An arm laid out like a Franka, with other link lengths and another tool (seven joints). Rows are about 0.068 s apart.
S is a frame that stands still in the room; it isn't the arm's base.
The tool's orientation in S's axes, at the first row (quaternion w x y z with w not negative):
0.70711 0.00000 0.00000 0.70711
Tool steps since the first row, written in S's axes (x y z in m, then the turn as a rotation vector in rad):
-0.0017 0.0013 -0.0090 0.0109 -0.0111 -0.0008
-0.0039 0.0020 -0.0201 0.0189 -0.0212 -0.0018
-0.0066 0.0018 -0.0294 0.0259 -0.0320 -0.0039
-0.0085 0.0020 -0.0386 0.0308 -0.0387 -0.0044
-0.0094 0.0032 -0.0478 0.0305 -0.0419 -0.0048
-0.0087 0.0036 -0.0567 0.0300 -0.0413 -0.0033
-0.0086 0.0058 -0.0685 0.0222 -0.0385 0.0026
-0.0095 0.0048 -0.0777 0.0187 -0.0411 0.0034
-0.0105 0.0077 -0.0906 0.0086 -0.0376 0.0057
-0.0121 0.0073 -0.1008 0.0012 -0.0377 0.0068
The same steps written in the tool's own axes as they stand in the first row. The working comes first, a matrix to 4 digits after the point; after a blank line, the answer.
The tool's axes in the first row as the columns of a matrix, in S's axes (used below as rounded here):
0.0000 -1.0000 0.0000
1.0000 0.0000 0.0000
0.0000 0.0000 1.0000

0.0013 0.0017 -0.0090 -0.0111 -0.0109 -0.0008
0.0020 0.0039 -0.0201 -0.0212 -0.0189 -0.0018
0.0018 0.0066 -0.0294 -0.0320 -0.0259 -0.0039
0.0020 0.0085 -0.0386 -0.0387 -0.0308 -0.0044
0.0032 0.0094 -0.0478 -0.0419 -0.0305 -0.0048
0.0036 0.0087 -0.0567 -0.0413 -0.0300 -0.0033
0.0058 0.0086 -0.0685 -0.0385 -0.0222 0.0026
0.0048 0.0095 -0.0777 -0.0411 -0.0187 0.0034
0.0077 0.0105 -0.0906 -0.0376 -0.0086 0.0057
0.0073 0.0121 -0.1008 -0.0377 -0.0012 0.0068

